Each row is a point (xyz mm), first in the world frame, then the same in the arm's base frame.
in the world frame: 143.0 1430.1 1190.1
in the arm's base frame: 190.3 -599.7 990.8
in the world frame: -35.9 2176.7 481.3
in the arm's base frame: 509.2 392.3 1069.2
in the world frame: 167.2 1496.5 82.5
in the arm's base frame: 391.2 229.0 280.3
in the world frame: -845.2 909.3 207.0
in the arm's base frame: -785.3 259.9 267.0
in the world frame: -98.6 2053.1 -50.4
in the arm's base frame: 463.7 738.7 645.1
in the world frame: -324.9 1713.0 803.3
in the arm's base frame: -14.3 34.4 1058.9
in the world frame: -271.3 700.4 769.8
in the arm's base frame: -476.2 -507.9 336.4
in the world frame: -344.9 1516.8 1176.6
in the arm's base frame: -180.0 -333.0 1184.5
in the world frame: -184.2 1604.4 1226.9
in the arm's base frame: -5.4 -391.8 1230.1
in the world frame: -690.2 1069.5 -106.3
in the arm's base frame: -530.6 506.3 117.8
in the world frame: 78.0 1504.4 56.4
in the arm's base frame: 322.6 290.6 294.4
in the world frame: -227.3 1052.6 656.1
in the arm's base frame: -245.5 -255.3 484.5
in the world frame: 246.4 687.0 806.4
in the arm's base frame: -46.4 -764.7 199.0
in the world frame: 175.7 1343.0 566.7
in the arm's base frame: 256.7 -208.3 501.2
